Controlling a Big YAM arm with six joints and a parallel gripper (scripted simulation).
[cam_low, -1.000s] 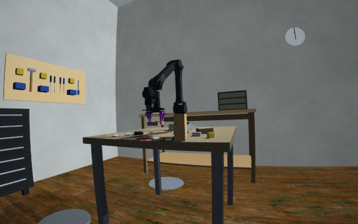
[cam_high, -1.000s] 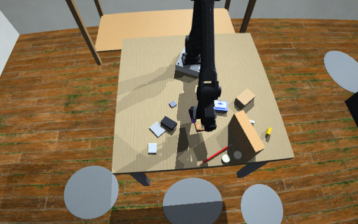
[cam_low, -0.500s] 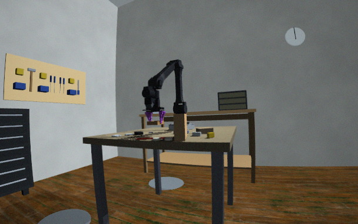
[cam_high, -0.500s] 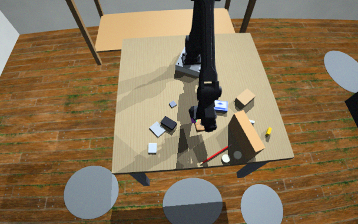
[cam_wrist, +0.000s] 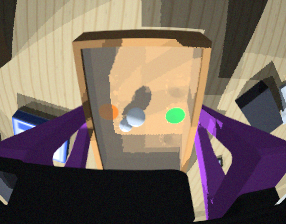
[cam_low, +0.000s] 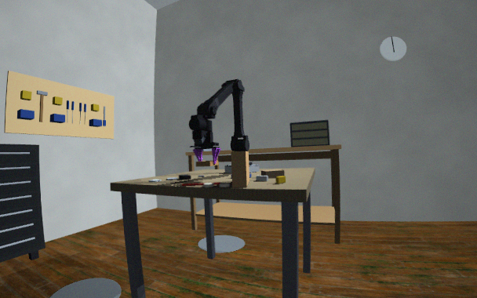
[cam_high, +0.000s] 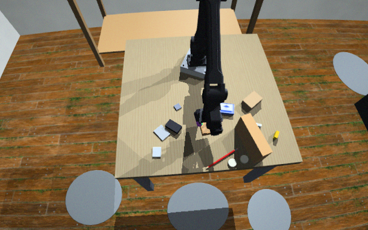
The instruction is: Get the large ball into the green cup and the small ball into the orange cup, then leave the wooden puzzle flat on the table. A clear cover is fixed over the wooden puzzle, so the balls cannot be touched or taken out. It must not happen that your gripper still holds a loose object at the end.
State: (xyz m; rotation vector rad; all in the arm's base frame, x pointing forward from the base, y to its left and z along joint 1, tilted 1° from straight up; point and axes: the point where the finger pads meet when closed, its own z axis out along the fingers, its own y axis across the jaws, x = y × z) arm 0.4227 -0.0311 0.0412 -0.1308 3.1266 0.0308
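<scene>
Right now my hand is 10 mm above the wooden puzzle. The rest, counted from my hand: tall wooden block 100 mm ahead, 200 mm to the left, 20 mm below; yellow block 80 mm ahead, 350 mm to the left, 70 mm below; black box 40 mm behind, 160 mm to the right, 70 mm below.
</scene>
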